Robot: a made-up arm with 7 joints. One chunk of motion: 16 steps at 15 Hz.
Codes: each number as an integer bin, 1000 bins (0 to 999) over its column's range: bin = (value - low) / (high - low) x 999, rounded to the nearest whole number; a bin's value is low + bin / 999 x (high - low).
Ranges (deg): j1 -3..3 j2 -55..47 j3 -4..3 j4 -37..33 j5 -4..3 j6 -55..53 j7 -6..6
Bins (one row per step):
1: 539 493 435 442 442 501 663
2: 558 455 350 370 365 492 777
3: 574 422 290 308 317 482 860
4: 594 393 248 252 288 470 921
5: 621 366 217 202 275 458 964
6: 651 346 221 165 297 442 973
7: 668 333 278 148 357 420 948
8: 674 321 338 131 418 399 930
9: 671 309 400 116 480 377 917
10: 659 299 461 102 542 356 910
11: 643 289 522 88 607 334 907
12: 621 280 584 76 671 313 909
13: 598 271 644 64 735 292 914
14: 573 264 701 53 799 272 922
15: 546 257 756 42 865 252 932
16: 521 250 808 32 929 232 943
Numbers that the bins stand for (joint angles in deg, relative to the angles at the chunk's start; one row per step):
1: 0.24 -4.66 -0.95 -6.03 -0.90 -0.84 1.96
2: 0.35 -8.54 -1.55 -11.07 -1.44 -1.81 3.33
3: 0.45 -11.91 -1.97 -15.42 -1.78 -2.89 4.33
4: 0.57 -14.87 -2.26 -19.34 -1.98 -4.19 5.06
5: 0.73 -17.63 -2.48 -22.85 -2.07 -5.49 5.58
6: 0.91 -19.67 -2.45 -25.44 -1.92 -7.22 5.69
7: 1.01 -21.00 -2.05 -26.63 -1.50 -9.59 5.39
8: 1.05 -22.23 -1.63 -27.82 -1.07 -11.86 5.17
9: 1.03 -23.45 -1.20 -28.87 -0.64 -14.24 5.02
10: 0.96 -24.47 -0.77 -29.85 -0.20 -16.51 4.93
11: 0.86 -25.49 -0.34 -30.83 0.25 -18.89 4.89
12: 0.73 -26.41 0.09 -31.67 0.70 -21.16 4.92
13: 0.59 -27.33 0.51 -32.52 1.15 -23.43 4.98
14: 0.44 -28.05 0.91 -33.29 1.60 -25.59 5.08
15: 0.28 -28.76 1.30 -34.06 2.06 -27.76 5.20
16: 0.13 -29.47 1.66 -34.76 2.51 -29.92 5.33

